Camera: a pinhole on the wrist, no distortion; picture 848 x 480 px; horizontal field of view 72.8 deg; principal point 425.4 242.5 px. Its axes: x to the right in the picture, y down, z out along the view. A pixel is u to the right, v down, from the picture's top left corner.
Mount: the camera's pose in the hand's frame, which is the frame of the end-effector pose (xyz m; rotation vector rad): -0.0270 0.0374 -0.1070 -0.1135 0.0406 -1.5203
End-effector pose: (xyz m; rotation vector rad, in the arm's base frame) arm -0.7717 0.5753 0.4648 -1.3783 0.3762 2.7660
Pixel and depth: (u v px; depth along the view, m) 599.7 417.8 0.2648
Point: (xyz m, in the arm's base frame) -0.9376 0.6282 0.4817
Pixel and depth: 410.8 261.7 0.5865
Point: -1.1829 0.5994 0.7168
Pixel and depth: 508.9 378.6 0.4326
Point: -1.0919 0.6365 0.5528
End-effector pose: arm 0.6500 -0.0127 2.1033 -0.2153 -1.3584 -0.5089
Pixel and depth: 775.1 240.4 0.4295
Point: 0.2685 -0.0512 2.1706
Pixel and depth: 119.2 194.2 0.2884
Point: 0.5878 0.2480 2.1396
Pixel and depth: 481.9 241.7 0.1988
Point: 0.5819 0.0527 2.1199
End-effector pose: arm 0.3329 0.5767 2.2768 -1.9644 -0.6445 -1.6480
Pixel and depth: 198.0 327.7 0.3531
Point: 0.6418 0.5772 2.2802
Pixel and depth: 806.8 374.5 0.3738
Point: 0.4314 0.8961 2.3559
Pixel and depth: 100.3 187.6 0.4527
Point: 0.7796 0.5501 2.1668
